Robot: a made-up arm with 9 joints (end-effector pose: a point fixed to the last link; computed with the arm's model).
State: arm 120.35 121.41 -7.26 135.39 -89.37 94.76 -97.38 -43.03 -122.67
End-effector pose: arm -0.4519 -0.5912 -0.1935 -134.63 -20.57 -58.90
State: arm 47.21 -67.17 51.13 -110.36 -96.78 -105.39 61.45 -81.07 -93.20
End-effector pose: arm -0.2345 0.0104 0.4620 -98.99 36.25 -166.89
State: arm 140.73 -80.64 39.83 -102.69 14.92 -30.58 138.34 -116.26 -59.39
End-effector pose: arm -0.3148 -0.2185 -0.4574 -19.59 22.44 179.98
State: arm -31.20 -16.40 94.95 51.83 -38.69 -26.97 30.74 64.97 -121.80
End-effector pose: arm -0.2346 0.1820 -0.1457 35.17 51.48 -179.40
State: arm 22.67 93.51 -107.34 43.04 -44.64 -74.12 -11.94 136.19 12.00
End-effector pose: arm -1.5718 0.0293 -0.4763 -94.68 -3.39 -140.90
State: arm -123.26 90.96 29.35 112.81 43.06 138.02 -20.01 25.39 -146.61
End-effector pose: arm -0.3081 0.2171 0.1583 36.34 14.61 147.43
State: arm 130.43 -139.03 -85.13 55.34 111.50 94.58 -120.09 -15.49 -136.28
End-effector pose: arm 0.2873 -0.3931 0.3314 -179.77 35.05 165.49
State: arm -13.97 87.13 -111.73 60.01 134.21 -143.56 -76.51 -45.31 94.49
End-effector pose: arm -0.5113 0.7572 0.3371 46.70 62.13 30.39
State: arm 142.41 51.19 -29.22 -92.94 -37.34 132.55 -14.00 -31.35 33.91
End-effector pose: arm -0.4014 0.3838 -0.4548 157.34 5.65 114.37
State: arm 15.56 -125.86 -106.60 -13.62 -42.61 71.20 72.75 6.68 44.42
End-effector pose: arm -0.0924 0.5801 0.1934 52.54 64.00 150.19
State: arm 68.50 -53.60 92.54 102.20 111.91 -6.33 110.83 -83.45 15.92
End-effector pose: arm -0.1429 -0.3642 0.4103 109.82 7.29 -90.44
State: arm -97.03 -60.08 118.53 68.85 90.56 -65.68 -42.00 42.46 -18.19
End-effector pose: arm 0.5450 -0.1598 -0.2820 -143.02 5.90 38.21
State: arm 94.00 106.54 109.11 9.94 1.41 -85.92 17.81 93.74 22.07
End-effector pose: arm 0.0319 1.0041 0.1192 -178.28 3.73 135.48
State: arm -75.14 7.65 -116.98 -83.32 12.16 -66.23 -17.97 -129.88 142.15
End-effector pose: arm -1.1383 -0.2337 0.9489 158.18 -10.24 -67.22
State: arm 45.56 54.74 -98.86 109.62 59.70 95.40 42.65 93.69 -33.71
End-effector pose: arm -0.7756 -0.2337 -0.6911 -108.57 33.69 -179.00
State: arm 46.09 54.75 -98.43 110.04 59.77 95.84 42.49 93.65 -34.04
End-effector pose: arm -0.7787 -0.2298 -0.6902 -109.21 33.56 -178.56
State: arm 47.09 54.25 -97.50 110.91 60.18 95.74 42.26 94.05 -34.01
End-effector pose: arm -0.7752 -0.2255 -0.6954 -109.92 33.69 -177.55
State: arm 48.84 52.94 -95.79 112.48 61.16 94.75 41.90 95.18 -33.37
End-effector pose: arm -0.7604 -0.2196 -0.7104 -110.64 34.31 -175.69
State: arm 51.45 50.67 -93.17 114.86 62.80 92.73 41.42 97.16 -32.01
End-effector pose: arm -0.7320 -0.2097 -0.7363 -111.38 35.58 -173.01
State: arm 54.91 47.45 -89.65 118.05 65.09 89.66 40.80 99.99 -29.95
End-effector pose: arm -0.6891 -0.1921 -0.7713 -112.08 37.56 -169.83
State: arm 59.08 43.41 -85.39 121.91 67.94 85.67 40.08 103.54 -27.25
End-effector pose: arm -0.6336 -0.1631 -0.8111 -112.76 40.10 -166.68
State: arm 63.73 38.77 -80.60 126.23 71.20 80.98 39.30 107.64 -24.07
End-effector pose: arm -0.5699 -0.1223 -0.8498 -113.39 42.89 -164.05
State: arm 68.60 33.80 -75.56 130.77 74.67 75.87 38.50 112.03 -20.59
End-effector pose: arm -0.5041 -0.0720 -0.8824 -114.08 45.46 -162.33
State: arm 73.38 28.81 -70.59 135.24 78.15 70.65 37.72 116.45 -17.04
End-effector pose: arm -0.4419 -0.0180 -0.9059 -114.87 47.44 -161.62
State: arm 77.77 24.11 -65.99 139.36 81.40 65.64 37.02 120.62 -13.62
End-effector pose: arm -0.3883 0.0330 -0.9205 -115.69 48.55 -161.77
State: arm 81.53 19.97 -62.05 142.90 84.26 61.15 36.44 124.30 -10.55
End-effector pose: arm -0.3453 0.0768 -0.9278 -116.50 48.88 -162.48
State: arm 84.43 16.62 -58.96 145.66 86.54 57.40 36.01 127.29 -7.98
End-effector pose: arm -0.3137 0.1095 -0.9309 -117.10 48.58 -163.37
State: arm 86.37 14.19 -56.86 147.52 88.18 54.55 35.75 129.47 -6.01
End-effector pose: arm -0.2923 0.1313 -0.9317 -117.50 48.00 -164.25
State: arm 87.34 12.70 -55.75 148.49 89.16 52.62 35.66 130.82 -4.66
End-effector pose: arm -0.2797 0.1429 -0.9319 -117.70 47.37 -164.98
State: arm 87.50 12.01 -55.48 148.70 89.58 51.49 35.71 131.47 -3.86
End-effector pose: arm -0.2733 0.1464 -0.9321 -117.76 46.86 -165.58
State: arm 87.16 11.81 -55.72 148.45 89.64 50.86 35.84 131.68 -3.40
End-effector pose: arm -0.2705 0.1449 -0.9326 -117.70 46.45 -166.05
